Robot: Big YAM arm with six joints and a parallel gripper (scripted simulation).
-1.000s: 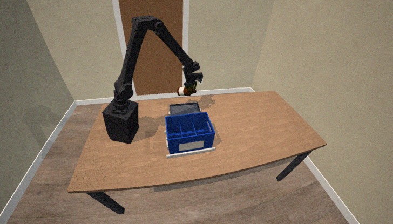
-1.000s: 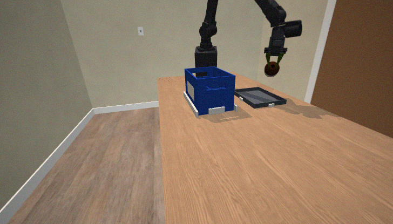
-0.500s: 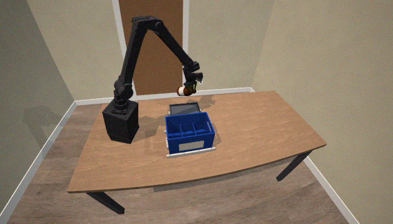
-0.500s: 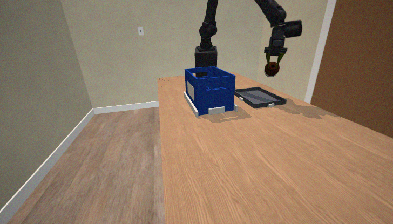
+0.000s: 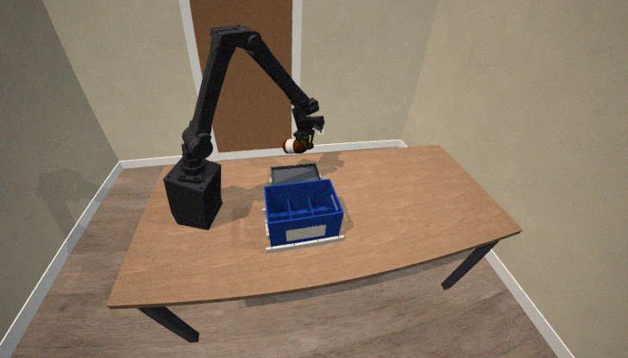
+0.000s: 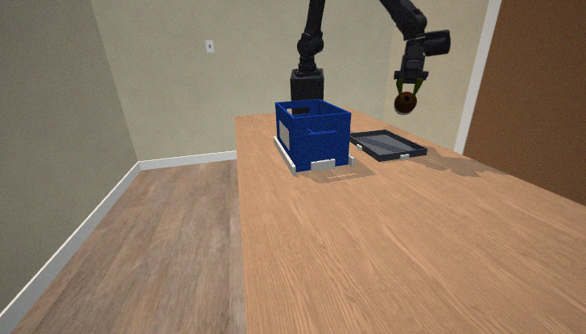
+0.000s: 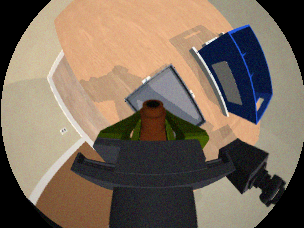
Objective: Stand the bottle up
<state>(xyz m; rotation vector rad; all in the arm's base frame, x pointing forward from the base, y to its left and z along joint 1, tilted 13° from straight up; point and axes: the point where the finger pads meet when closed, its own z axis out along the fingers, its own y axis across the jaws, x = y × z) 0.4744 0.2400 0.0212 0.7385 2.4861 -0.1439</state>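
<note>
My hand is 4 cm past the brown bottle, 3 cm to the right of it and 2 cm above it. Round my hand: dark grey tray: 18 cm below, 6 cm behind, 3 cm to the right; then blue crate: 33 cm to the right, 10 cm below, 6 cm behind.
</note>
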